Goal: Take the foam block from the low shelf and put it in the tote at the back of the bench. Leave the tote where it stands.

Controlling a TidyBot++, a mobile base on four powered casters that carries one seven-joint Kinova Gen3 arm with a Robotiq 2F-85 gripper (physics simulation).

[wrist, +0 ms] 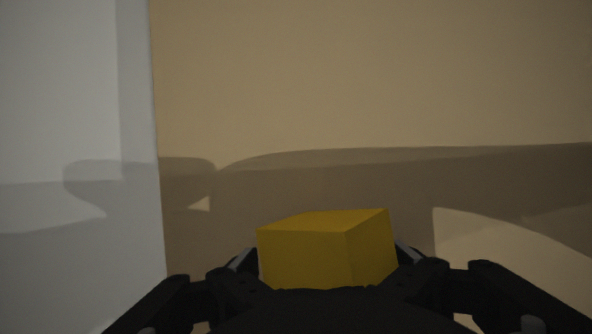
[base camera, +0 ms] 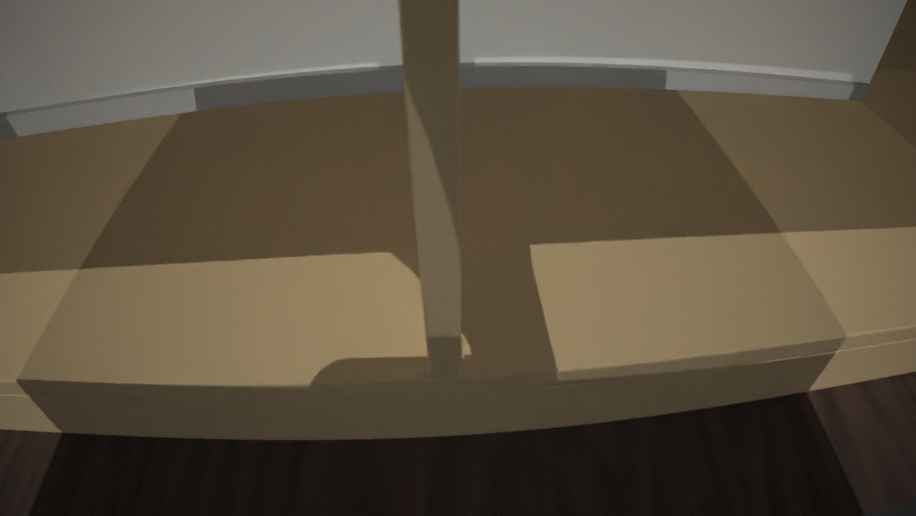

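The foam block is a yellow cuboid. In the wrist view it lies on the tan shelf board, close in front of the camera, in shadow. My gripper is open. Its two grey-tipped fingers stand on either side of the block, just outside its left and right faces. I cannot tell whether they touch it. The block and the gripper do not show in the base camera view.
A pale grey panel rises along the left of the shelf board. The base camera shows the low tan shelf, its upright post, the dark floor and the grey wall behind.
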